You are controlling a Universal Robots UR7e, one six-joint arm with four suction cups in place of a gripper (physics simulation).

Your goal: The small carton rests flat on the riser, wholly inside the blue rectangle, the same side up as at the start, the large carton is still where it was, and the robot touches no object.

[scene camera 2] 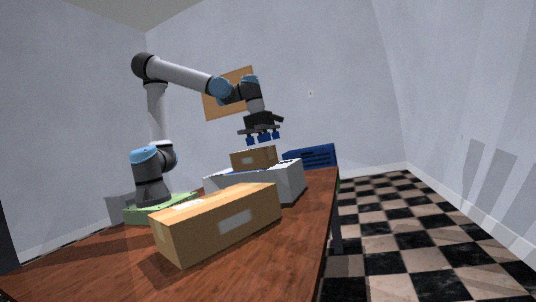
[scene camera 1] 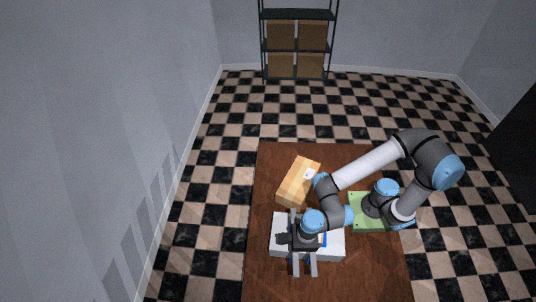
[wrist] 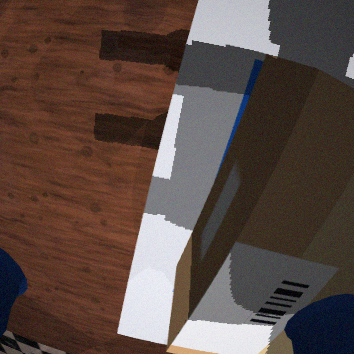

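Where they show: end effector, tool point: (scene camera 2: 264, 141) (wrist: 163, 242); arm's base, origin of the base link: (scene camera 2: 154, 202) (scene camera 1: 373, 206).
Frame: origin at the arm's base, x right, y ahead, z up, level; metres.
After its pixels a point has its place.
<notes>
The small carton (scene camera 1: 320, 239) @[x -0.298, y 0.291, z 0.133 m] (scene camera 2: 252, 159) @[x -0.217, y 0.387, z 0.098 m] (wrist: 287, 165) @[x -0.319, y 0.402, z 0.133 m] rests flat on the white riser (scene camera 1: 338, 241) @[x -0.264, y 0.195, z 0.060 m] (scene camera 2: 292, 181) @[x -0.218, y 0.533, z 0.002 m] (wrist: 150, 285) @[x -0.323, y 0.247, z 0.060 m], its barcode label facing up. Blue rectangle (scene camera 1: 325, 241) @[x -0.277, y 0.258, z 0.060 m] (scene camera 2: 236, 172) @[x -0.189, y 0.320, z 0.060 m] (wrist: 243, 103) @[x -0.324, y 0.403, z 0.060 m] edges show beside it; the carton hides the rest, so I cannot tell whether it is wholly inside. The large carton (scene camera 1: 296, 184) @[x 0.024, y 0.458, z 0.039 m] (scene camera 2: 200, 231) @[x 0.179, y 0.505, z 0.002 m] lies flat on the table beside the riser. My gripper (scene camera 1: 302, 246) @[x -0.347, y 0.372, z 0.152 m] (scene camera 2: 262, 138) (wrist: 167, 312), four blue suction cups, is open, above the small carton with a visible gap, and covers most of it in scene camera 1.
The arm's base stands on a green plate (scene camera 1: 360, 222) @[x -0.112, y 0.073, z -0.001 m] (scene camera 2: 135, 215) @[x 0.101, y 0.016, z -0.021 m] at the side of the brown table (scene camera 1: 270, 280) @[x -0.495, y 0.475, z -0.061 m] (scene camera 2: 300, 250) @[x 0.107, y 0.691, z -0.060 m] (wrist: 75, 175) @[x -0.432, y 0.240, z -0.060 m]. A blue crate (scene camera 2: 320, 155) is behind the riser. A shelf rack (scene camera 1: 297, 14) with cartons stands far back.
</notes>
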